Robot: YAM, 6 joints.
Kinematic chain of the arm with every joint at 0, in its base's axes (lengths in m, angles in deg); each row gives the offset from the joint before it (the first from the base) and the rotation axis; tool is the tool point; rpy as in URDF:
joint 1: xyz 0 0 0.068 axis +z
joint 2: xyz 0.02 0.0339 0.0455 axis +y
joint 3: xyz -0.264 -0.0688 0 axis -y
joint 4: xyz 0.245 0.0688 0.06 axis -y
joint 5: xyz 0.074 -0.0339 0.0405 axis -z
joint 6: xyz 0.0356 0 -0.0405 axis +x
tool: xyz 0 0 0 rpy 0 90 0
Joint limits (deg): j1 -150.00..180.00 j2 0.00..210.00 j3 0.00..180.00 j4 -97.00..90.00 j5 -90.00..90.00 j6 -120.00..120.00
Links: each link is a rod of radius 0.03 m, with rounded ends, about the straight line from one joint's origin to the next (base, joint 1, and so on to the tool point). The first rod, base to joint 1, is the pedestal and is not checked.
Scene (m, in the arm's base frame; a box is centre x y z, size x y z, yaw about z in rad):
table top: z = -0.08
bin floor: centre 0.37 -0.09 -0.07 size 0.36 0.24 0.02 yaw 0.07
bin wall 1: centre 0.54 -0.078 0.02 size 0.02 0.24 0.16 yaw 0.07
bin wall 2: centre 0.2 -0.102 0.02 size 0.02 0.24 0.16 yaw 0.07
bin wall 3: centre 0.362 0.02 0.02 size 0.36 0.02 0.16 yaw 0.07
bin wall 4: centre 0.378 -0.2 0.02 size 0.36 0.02 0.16 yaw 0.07
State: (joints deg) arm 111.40 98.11 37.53 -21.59 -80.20 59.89
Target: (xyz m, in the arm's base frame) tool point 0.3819 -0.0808 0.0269
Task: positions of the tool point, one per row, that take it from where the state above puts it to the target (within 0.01 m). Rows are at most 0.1 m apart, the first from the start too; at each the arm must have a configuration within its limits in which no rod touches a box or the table.
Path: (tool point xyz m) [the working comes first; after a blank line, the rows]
Joints at the target: -16.85 133.74 69.36 -7.88 -69.49 59.89
Straight joint move there: touches bin wall 3.

1: -0.0669 0.2525 0.1184
2: -0.0003 0.2788 0.1257
3: 0.0748 0.2865 0.1336
4: 0.1531 0.2730 0.1419
5: 0.2284 0.2375 0.1507
6: 0.2944 0.1808 0.1600
7: 0.3451 0.1057 0.1697
8: 0.3756 0.0166 0.1799
9: 0.3819 -0.0808 0.1904
10: 0.3905 -0.0834 0.1087
11: 0.3819 -0.0808 0.0269

